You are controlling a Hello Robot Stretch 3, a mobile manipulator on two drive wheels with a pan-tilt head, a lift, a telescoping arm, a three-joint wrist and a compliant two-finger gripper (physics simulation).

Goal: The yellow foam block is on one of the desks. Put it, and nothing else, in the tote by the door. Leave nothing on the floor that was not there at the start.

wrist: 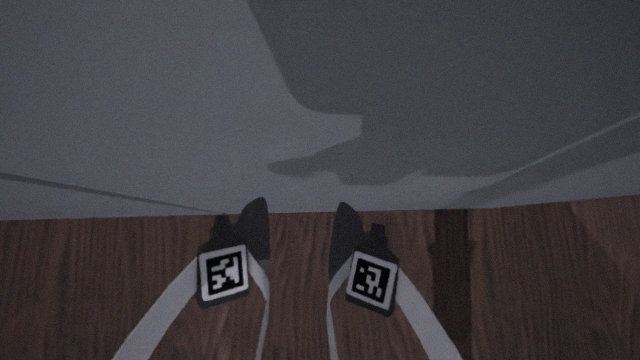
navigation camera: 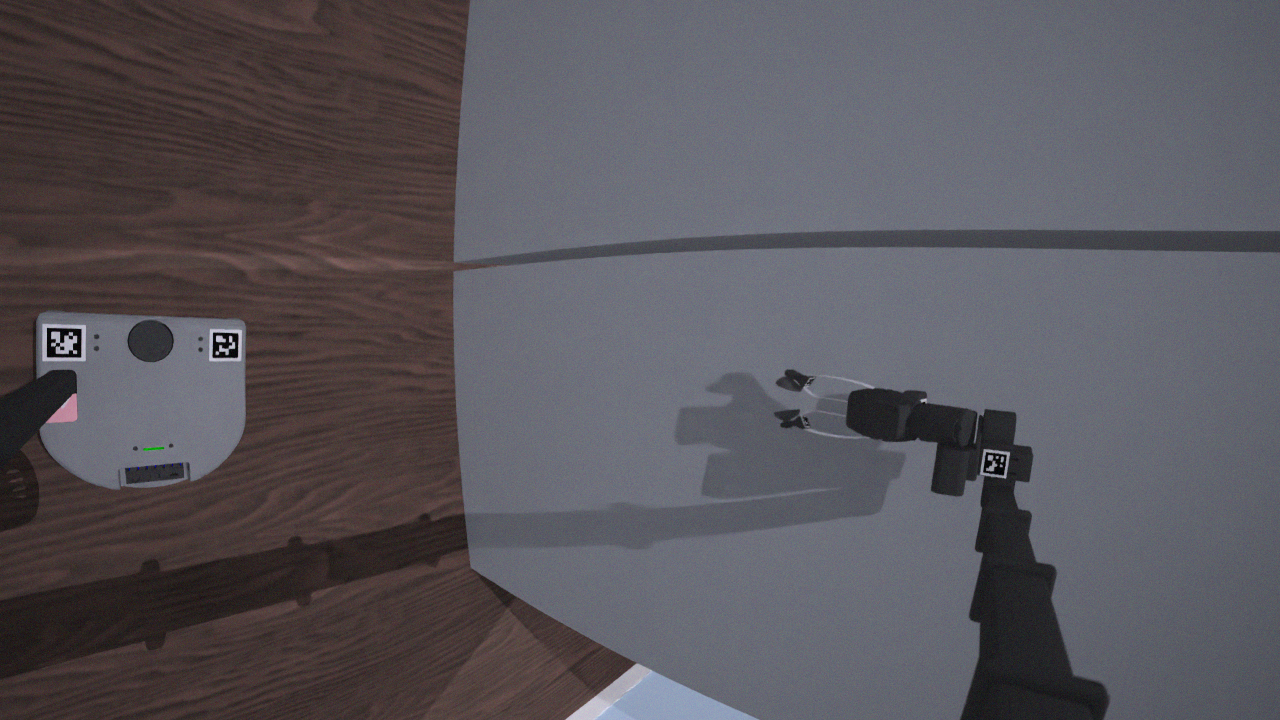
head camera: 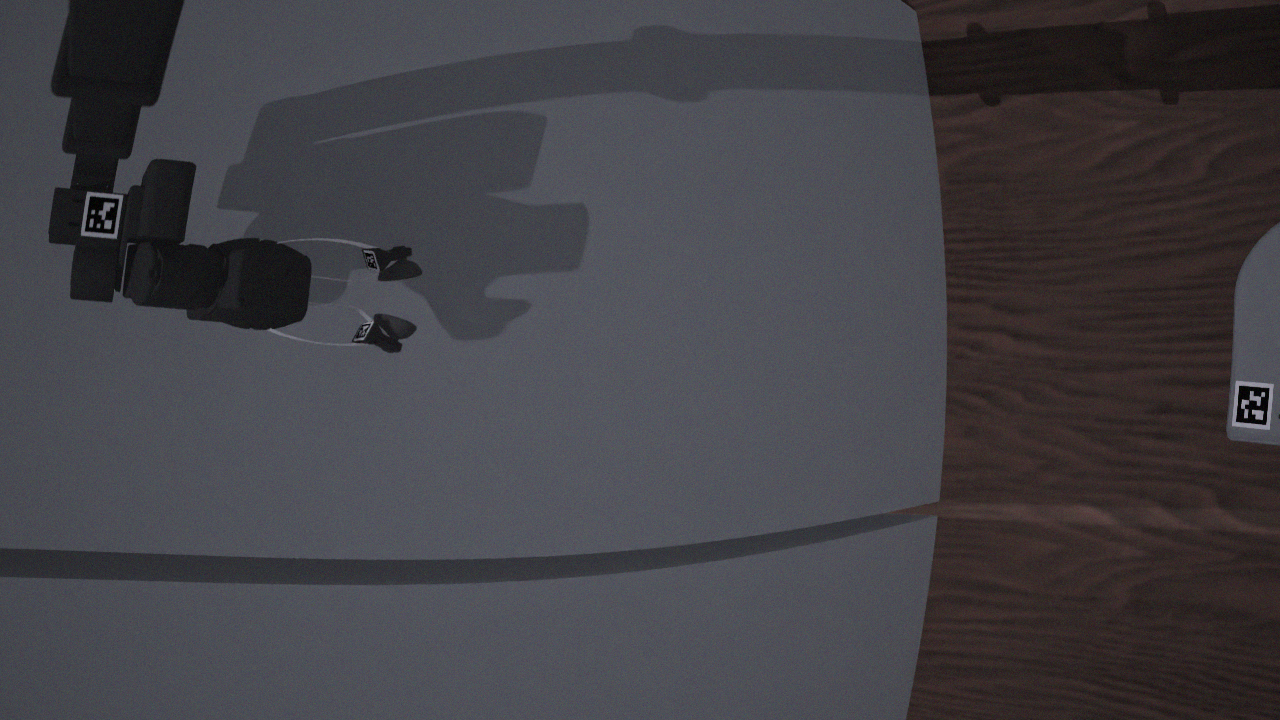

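Pixels of known places: gripper, fingertip midpoint: [wrist: 300,226] [navigation camera: 778,397] [head camera: 412,300]; robot's base, link origin: [navigation camera: 151,339].
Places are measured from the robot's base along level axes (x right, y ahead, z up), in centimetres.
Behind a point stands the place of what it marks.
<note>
My gripper [head camera: 413,298] {x 71.7, y -2.3, z 96.7 cm} [navigation camera: 780,399] {x 71.7, y -2.3, z 96.7 cm} [wrist: 300,226] {x 71.7, y -2.3, z 96.7 cm} is open, with a gap between its two dark fingertips and no object in it. It is in front of a large plain grey surface [head camera: 671,429] {x 75.7, y 8.1, z 63.0 cm} [navigation camera: 850,134] {x 73.1, y 38.6, z 106.6 cm} [wrist: 125,100] {x 76.0, y 4.6, z 102.9 cm}, which carries the shadow of the arm and gripper. The yellow foam block and the tote do not show in these views.
The arm [head camera: 116,53] {x 33.5, y -8.7, z 129.6 cm} [navigation camera: 1020,617] {x 30.5, y -8.7, z 129.4 cm} reaches along the grey surface, which has a long seam. My grey base [head camera: 1257,331] {x 13.1, y -9.8, z 16.0 cm} [navigation camera: 179,394] {x 4.8, y -9.3, z 16.0 cm} is on the dark wood floor [head camera: 1074,268] {x 50.1, y -19.4, z 0.0 cm} [navigation camera: 268,134] {x 19.9, y 47.1, z 0.0 cm} [wrist: 300,325] {x 39.7, y -5.7, z 0.0 cm}. A light blue wall [navigation camera: 666,702] {x 164.3, y -159.9, z 27.3 cm} with a white strip shows at the navigation view's bottom.
</note>
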